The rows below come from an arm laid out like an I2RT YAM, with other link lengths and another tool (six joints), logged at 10 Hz.
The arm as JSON. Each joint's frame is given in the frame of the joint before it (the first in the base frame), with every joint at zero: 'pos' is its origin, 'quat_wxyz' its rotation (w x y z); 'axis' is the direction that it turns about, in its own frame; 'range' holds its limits. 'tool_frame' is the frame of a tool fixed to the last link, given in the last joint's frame.
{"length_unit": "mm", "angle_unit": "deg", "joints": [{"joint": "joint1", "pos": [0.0, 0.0, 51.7], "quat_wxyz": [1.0, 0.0, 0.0, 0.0], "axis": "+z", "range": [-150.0, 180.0]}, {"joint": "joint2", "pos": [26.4, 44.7, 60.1], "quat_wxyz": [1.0, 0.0, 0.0, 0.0], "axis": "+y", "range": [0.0, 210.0]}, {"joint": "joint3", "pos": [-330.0, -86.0, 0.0], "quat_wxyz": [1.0, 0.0, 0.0, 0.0], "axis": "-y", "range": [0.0, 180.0]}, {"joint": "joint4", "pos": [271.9, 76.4, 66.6], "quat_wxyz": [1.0, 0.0, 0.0, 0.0], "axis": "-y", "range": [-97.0, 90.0]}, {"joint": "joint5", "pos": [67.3, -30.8, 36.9], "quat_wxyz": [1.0, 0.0, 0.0, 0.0], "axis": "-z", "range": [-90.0, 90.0]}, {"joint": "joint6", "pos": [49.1, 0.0, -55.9], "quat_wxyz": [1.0, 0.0, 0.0, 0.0], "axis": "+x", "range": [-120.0, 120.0]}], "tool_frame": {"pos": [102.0, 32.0, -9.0], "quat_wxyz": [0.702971, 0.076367, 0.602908, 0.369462]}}
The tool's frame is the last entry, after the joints.
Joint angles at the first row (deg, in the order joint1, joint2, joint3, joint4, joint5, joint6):
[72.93 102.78 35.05 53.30 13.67 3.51]
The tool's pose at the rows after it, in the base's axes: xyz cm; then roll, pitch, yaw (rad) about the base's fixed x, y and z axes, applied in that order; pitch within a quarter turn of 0, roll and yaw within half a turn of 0:
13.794 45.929 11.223 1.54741 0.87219 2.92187
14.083 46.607 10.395 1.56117 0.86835 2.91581
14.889 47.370 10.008 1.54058 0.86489 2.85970
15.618 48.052 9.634 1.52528 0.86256 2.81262
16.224 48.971 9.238 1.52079 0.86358 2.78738
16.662 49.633 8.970 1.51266 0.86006 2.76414
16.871 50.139 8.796 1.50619 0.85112 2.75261
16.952 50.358 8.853 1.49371 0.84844 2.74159
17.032 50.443 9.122 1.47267 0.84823 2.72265
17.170 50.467 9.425 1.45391 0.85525 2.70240
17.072 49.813 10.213 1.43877 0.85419 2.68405
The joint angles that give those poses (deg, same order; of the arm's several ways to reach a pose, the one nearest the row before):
[73.47 105.89 36.05 54.19 14.33 3.77]
[73.71 108.09 37.32 54.48 15.42 4.30]
[73.73 110.34 38.81 55.75 17.61 5.19]
[73.73 112.33 40.27 56.62 19.53 5.89]
[73.73 114.34 42.33 56.64 20.75 6.17]
[73.73 115.81 43.79 56.79 21.65 6.63]
[73.73 116.79 44.84 56.79 21.89 7.25]
[73.73 117.16 45.17 57.28 21.96 7.38]
[73.73 117.21 45.17 58.13 22.15 7.33]
[73.73 117.14 45.15 58.89 22.61 6.90]
[73.76 115.37 43.88 58.94 23.03 6.96]

